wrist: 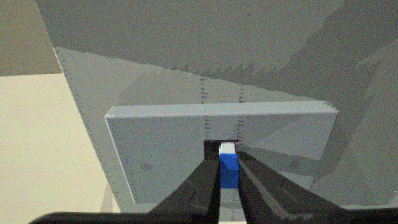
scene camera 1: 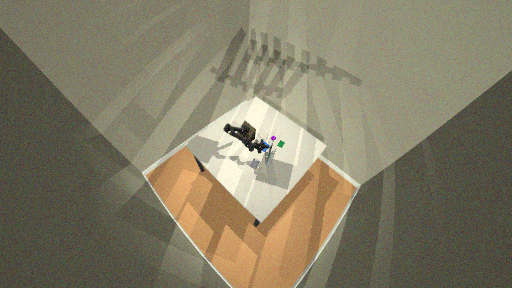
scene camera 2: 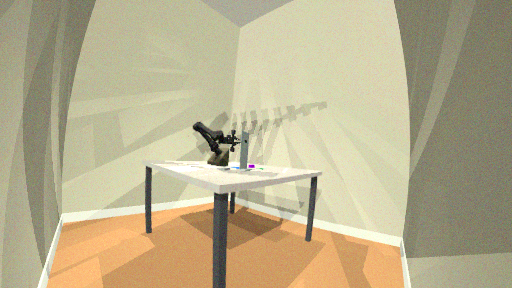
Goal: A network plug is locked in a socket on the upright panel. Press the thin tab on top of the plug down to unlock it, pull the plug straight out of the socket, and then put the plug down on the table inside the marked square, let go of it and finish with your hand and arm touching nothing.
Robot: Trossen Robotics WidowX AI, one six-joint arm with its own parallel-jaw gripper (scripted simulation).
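My gripper is here in what I see, and along with it there are a network plug and an upright panel.
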